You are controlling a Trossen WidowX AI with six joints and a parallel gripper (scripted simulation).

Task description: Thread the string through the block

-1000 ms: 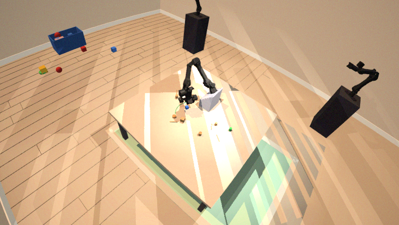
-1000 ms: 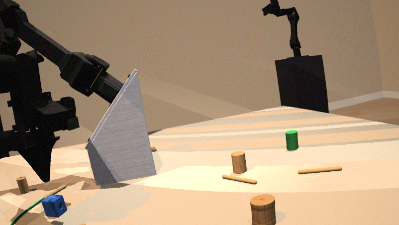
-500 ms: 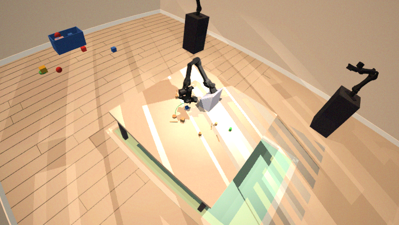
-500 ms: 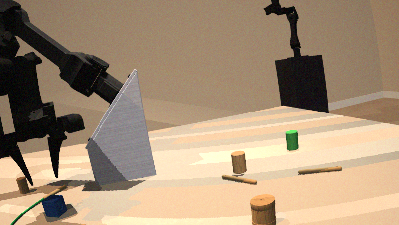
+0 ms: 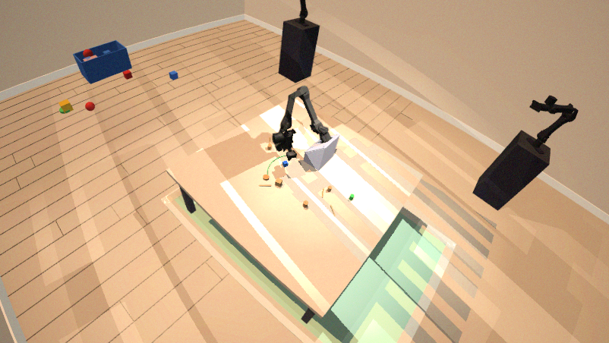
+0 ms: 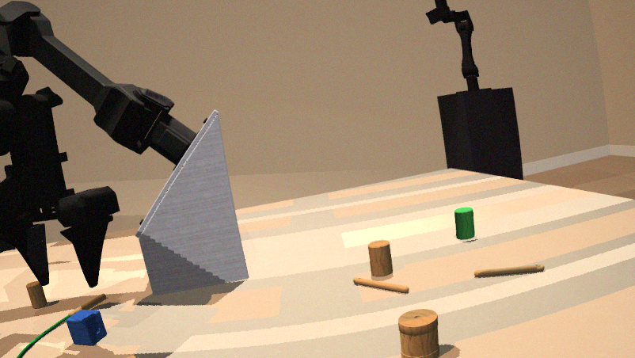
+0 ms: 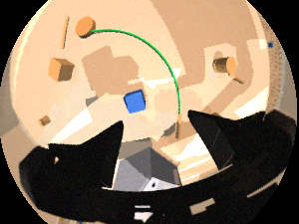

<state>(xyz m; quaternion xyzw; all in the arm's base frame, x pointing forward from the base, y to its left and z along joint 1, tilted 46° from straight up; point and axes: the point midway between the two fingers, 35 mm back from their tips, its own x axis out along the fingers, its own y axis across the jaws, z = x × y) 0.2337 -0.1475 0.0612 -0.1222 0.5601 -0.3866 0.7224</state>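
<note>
Now: gripper tip 30 mm short of the blue cube, 20 mm to the right of it and 40 mm above it. The rest, counted from my gripper tip: round wooden button: 200 mm ahead, 20 mm to the left, 50 mm below; then wooden peg: 120 mm behind, 120 mm to the right, 40 mm below; then wooden block: 170 mm ahead, 100 mm to the left, 40 mm below.
</note>
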